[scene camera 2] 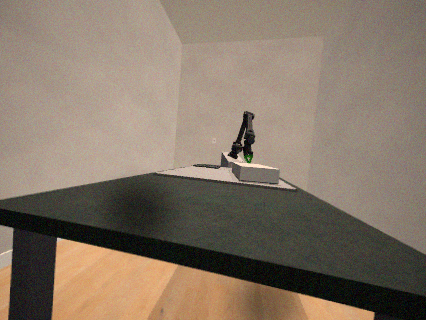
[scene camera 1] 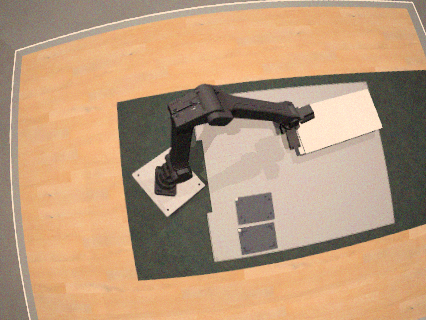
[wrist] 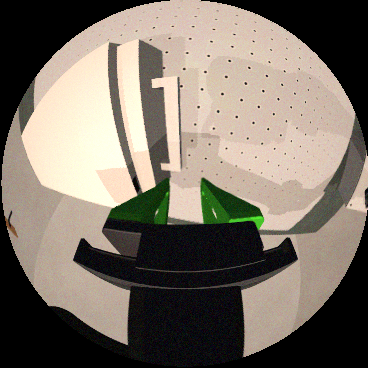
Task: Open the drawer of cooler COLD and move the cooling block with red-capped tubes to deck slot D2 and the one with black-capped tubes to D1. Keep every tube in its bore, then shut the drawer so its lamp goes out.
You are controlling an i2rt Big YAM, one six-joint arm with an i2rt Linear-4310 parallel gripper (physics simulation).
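Pixels of known places: gripper, fingertip midpoint: (wrist: 184, 182); arm's base, origin of the base link: (scene camera 2: 232, 156) (scene camera 1: 165, 181).
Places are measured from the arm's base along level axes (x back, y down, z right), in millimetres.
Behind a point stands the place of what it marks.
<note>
The cooler (scene camera 1: 340, 122) @[x -748, y 47, z -336 mm] (scene camera 2: 257, 173) @[x -950, y 79, z -425 mm] (wrist: 75, 135) @[x -604, y 48, z -275 mm] is a low white box; no label is legible. In the wrist view, a narrow dark band separates its top from the pale top edge of the drawer front (wrist: 131, 95) @[x -544, y 61, z -227 mm]. A pale bar handle (wrist: 173, 120) @[x -507, y 86, z -247 mm] stands out from that front. My gripper (scene camera 2: 248, 159) @[x -473, y 55, z -290 mm] (wrist: 184, 182) @[x -473, y 55, z -290 mm] is open with a narrow gap and empty, its green fingertips near the lower end of the handle. The arm partly hides this end of the cooler from above. Two dark grey deck slots (scene camera 1: 255, 208) @[x -383, y 120, z 75 mm] (scene camera 1: 258, 238) @[x -410, y 119, z 207 mm] lie side by side; their labels are unreadable. Blocks, tubes and lamp do not show.
A pale perforated deck board (scene camera 1: 340, 185) @[x -790, y 131, z -55 mm] (wrist: 240, 80) @[x -459, y 131, z -173 mm] lies under the cooler and slots, on a dark green table (scene camera 1: 165, 250) @[x -2, y 144, z 305 mm] (scene camera 2: 215, 215) @[x -1428, y 144, z -396 mm]. The arm's white base plate (scene camera 1: 187, 192) @[x -91, y 21, z 33 mm] is at the left of the board. The arm arches over the board's upper left part.
</note>
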